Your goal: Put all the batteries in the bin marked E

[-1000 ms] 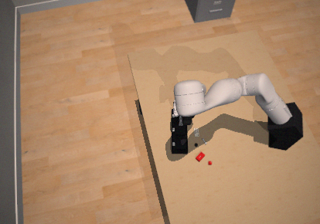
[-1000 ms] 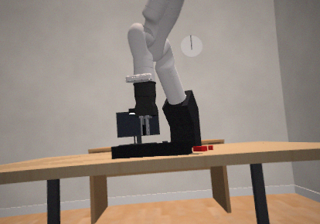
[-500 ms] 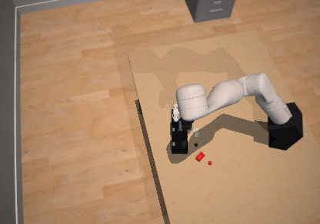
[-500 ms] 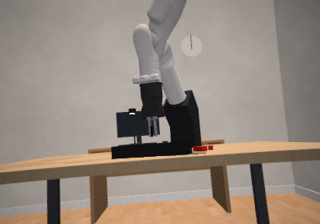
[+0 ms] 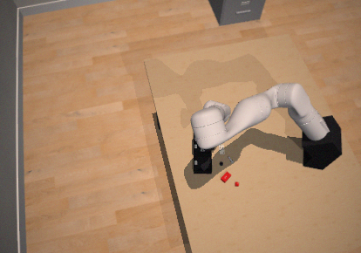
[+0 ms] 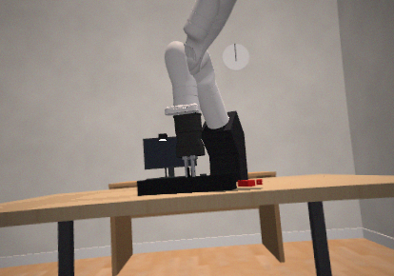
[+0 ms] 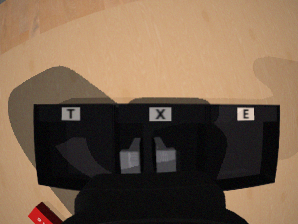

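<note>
The bin is 10 mm to the right of my hand and 30 mm below it. Round my hand: black round thing 70 mm behind, 90 mm to the left, 40 mm below; then screw 120 mm behind, 90 mm to the left, 40 mm below; then white piece 100 mm behind, 20 mm to the left, 40 mm below.
</note>
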